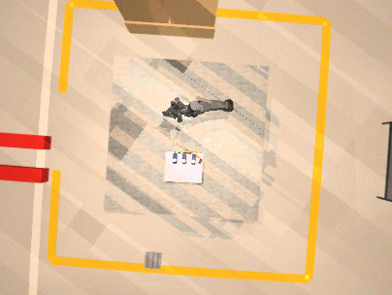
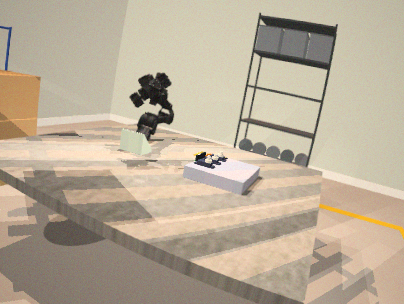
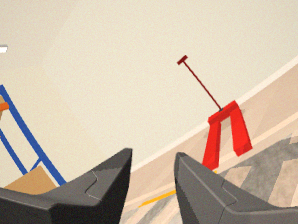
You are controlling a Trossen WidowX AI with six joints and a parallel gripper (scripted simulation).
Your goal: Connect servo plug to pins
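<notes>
The servo lies 300 mm ahead of my gripper tip, 120 mm to the left of it and 270 mm below it. From my gripper tip the other things lie so: printed holder: 400 mm ahead, 120 mm to the left, 290 mm below.
</notes>
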